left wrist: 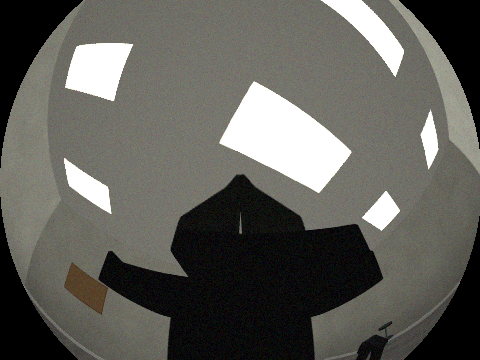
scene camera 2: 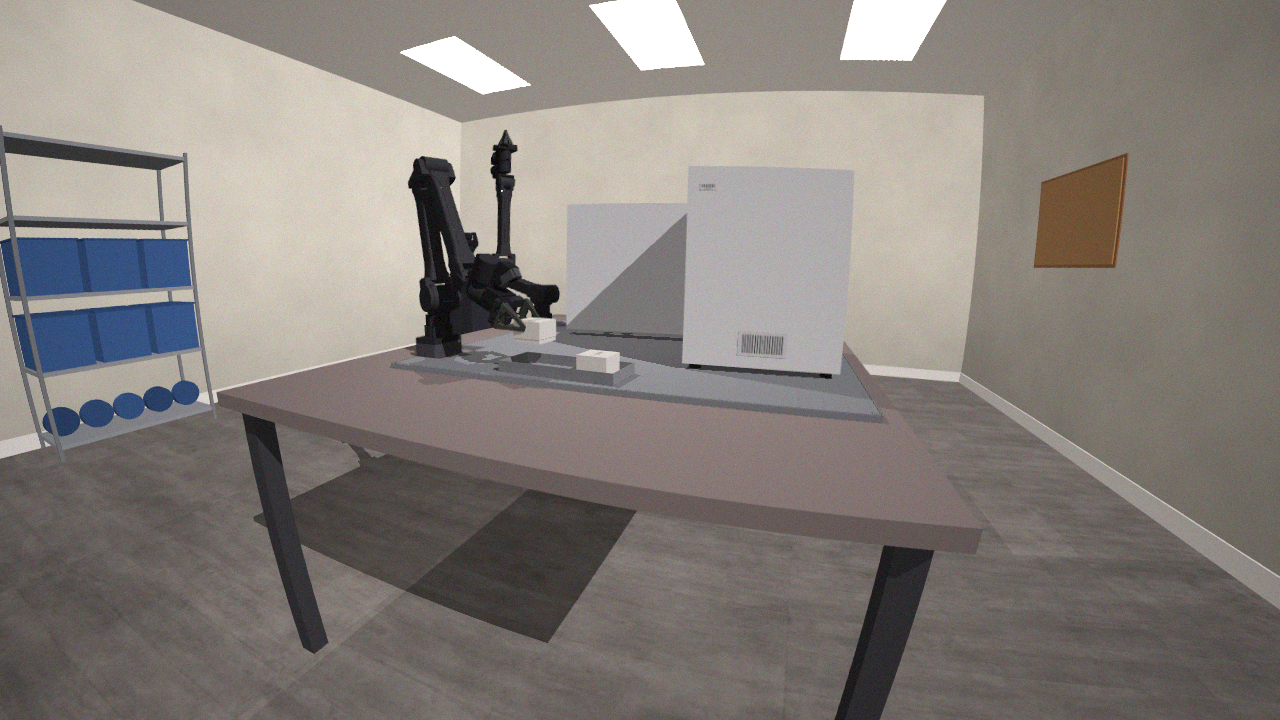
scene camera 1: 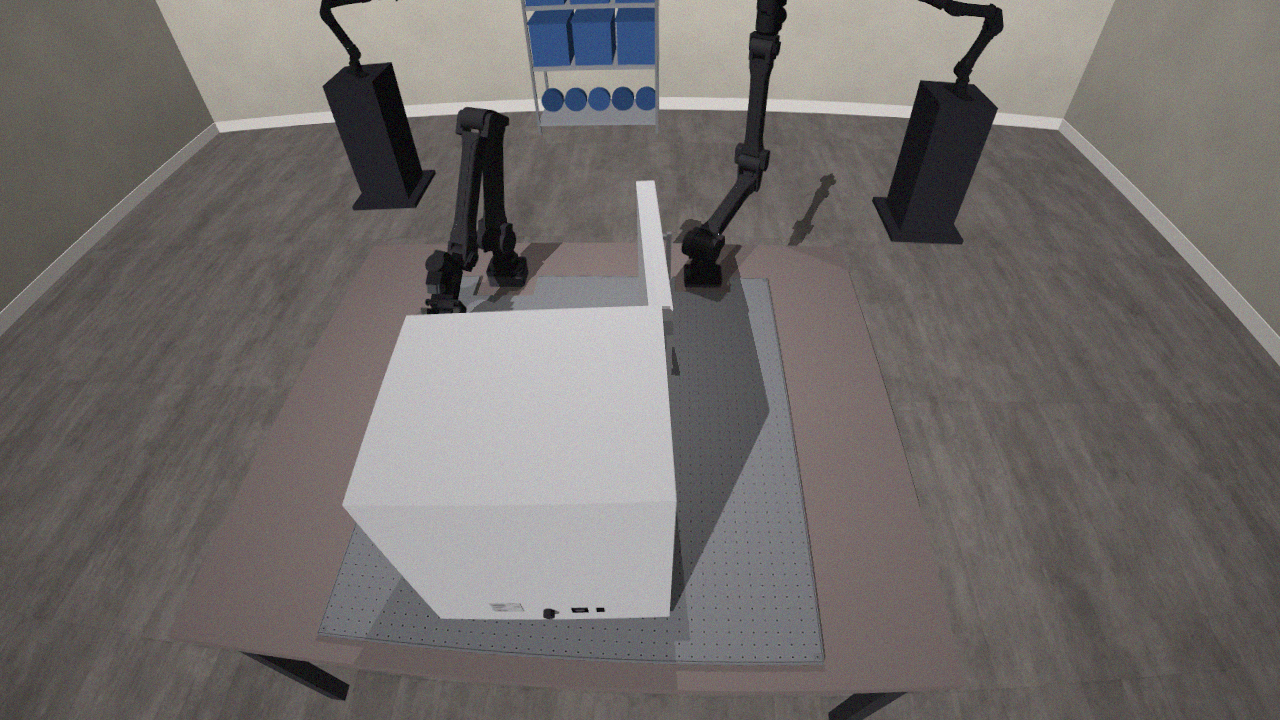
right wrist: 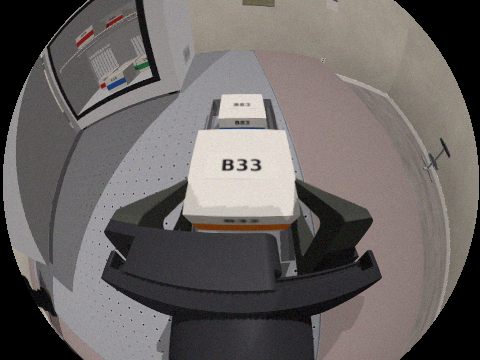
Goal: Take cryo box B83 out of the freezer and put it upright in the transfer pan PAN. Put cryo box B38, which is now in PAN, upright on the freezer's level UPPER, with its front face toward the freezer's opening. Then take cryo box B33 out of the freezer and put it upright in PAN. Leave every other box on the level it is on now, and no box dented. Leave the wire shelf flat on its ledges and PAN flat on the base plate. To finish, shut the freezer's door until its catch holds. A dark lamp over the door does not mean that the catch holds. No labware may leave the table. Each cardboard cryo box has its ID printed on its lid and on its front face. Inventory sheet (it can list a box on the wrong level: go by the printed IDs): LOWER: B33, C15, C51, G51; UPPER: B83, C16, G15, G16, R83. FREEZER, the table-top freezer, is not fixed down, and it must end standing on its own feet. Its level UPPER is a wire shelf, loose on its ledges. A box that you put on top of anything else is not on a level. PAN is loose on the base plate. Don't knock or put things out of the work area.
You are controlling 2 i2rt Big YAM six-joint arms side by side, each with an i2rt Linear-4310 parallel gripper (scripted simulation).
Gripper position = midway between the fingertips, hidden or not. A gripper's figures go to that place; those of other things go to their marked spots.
Labels:
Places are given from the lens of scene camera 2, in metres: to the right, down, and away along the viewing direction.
right gripper (scene camera 2: 534, 327): -0.26, -0.08, 1.11
freezer (scene camera 2: 768, 249): 0.30, -0.26, 1.05
transfer pan (scene camera 2: 562, 367): -0.19, 0.02, 1.14
blue-banded cryo box (scene camera 2: 593, 360): -0.10, 0.00, 1.02
orange-banded cryo box (scene camera 2: 538, 330): -0.23, -0.07, 1.06
The marked spots on the blue-banded cryo box and the transfer pan are 0.15 m apart.

